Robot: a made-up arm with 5 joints. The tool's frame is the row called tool. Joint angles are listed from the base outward. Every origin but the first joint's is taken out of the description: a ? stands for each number. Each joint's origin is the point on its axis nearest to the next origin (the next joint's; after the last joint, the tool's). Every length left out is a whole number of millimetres.
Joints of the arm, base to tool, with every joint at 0 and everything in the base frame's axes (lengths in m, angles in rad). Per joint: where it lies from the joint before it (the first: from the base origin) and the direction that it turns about. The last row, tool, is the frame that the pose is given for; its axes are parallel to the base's.
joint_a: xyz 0 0 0.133 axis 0 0 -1
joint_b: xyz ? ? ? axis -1 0 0
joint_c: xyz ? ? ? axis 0 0 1
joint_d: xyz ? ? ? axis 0 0 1
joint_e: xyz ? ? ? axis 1 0 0
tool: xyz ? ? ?
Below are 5 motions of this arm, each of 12 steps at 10 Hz.
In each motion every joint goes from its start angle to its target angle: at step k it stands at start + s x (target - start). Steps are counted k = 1, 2, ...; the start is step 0. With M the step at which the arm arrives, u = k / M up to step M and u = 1 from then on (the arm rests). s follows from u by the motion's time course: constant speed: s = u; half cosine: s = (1 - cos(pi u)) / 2; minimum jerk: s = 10 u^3 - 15 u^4 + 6 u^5.
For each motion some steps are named. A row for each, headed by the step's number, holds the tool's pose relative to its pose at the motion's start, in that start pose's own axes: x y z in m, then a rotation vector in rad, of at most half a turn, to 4 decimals.
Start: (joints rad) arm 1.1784 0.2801 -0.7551 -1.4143 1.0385
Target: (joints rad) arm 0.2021 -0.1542 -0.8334 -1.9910 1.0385
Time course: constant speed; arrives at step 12
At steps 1, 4, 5, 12:
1: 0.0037 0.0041 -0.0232 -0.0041 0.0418 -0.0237
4: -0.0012 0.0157 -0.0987 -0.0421 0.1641 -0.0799
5: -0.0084 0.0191 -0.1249 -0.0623 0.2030 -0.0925
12: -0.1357 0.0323 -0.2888 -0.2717 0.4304 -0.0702

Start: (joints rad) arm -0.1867 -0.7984 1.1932 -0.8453 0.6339
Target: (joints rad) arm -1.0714 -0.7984 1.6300 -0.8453 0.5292
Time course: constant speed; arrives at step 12
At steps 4, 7, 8, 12:
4: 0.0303 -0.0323 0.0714 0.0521 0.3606 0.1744
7: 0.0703 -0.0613 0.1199 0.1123 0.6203 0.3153
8: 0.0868 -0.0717 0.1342 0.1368 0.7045 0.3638
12: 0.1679 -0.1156 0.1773 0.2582 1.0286 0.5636

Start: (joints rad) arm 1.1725 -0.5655 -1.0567 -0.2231 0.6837
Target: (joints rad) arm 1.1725 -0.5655 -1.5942 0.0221 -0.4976
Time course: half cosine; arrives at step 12
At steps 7, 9, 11, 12:
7: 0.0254 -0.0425 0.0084 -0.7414 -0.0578 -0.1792
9: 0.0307 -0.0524 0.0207 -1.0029 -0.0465 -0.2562
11: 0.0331 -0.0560 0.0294 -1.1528 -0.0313 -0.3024
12: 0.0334 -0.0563 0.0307 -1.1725 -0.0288 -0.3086

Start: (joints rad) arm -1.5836 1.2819 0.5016 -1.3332 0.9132
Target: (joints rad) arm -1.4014 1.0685 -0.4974 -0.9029 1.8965
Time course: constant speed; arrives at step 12
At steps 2, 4, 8, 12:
2: 0.0180 0.0100 0.0044 0.1641 -0.0623 -0.0952
4: 0.0380 0.0178 0.0108 0.3230 -0.1411 -0.1804
8: 0.0815 0.0251 0.0290 0.6209 -0.3449 -0.3136
12: 0.1245 0.0194 0.0533 0.8841 -0.6026 -0.3839

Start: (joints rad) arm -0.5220 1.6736 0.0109 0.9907 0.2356
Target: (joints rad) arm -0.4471 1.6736 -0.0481 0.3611 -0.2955
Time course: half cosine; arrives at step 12
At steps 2, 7, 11, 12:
2: 0.0091 -0.0033 0.0018 -0.0314 -0.0071 -0.0451
7: 0.0720 -0.0441 0.0210 -0.2957 0.0041 -0.4314
11: 0.0975 -0.0778 0.0358 -0.4562 0.0765 -0.6733
12: 0.0984 -0.0795 0.0366 -0.4637 0.0812 -0.6848

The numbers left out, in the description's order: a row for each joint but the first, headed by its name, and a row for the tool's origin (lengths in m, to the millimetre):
joint_b: -0.127 -0.118 0
joint_c: 0 -0.109 0.221
joint_d: -0.069 -0.015 0
joint_e: 0.012 0.176 0
tool: 0 0.003 -0.082

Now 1 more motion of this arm.
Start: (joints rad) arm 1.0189 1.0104 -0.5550 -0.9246 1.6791
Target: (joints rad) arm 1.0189 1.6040 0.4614 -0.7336 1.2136
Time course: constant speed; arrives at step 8
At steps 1, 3, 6, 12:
1: -0.0475 -0.0019 0.0025 -0.0704 0.1562 0.0611
3: -0.1359 -0.0197 0.0242 -0.2410 0.4563 0.2042
6: -0.2346 -0.0693 0.0928 -0.5591 0.8723 0.4575
12: -0.2702 -0.1043 0.1541 -0.8033 1.1278 0.6410

